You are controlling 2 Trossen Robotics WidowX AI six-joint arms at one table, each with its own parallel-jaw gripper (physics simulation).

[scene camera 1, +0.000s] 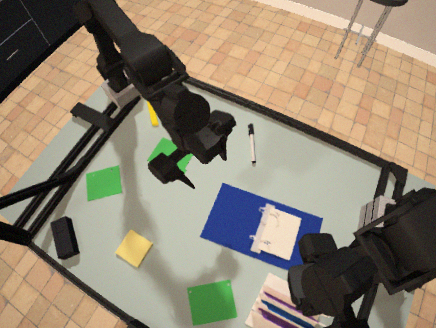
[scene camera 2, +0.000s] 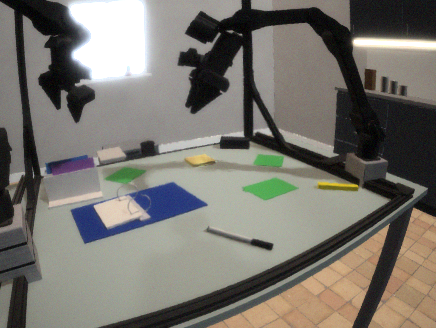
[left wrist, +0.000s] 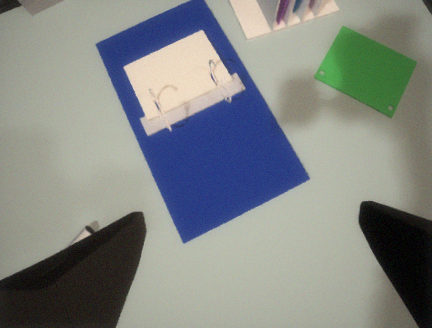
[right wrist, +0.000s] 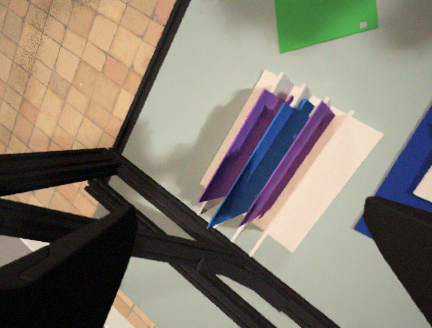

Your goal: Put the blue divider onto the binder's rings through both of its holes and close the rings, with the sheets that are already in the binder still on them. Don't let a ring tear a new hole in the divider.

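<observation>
The blue divider stands between purple dividers in the white rack. The blue binder lies spread flat. Its white sheets lie at the two rings, whose halves look apart in the left wrist view. My right gripper is open and empty, high above the rack; its fingertips are hidden in scene camera 1. My left gripper is open and empty, high above the table beside the binder.
Green sheets lie around the table. A yellow pad, a black block, a marker and a yellow stick also lie there. Black rails edge the table.
</observation>
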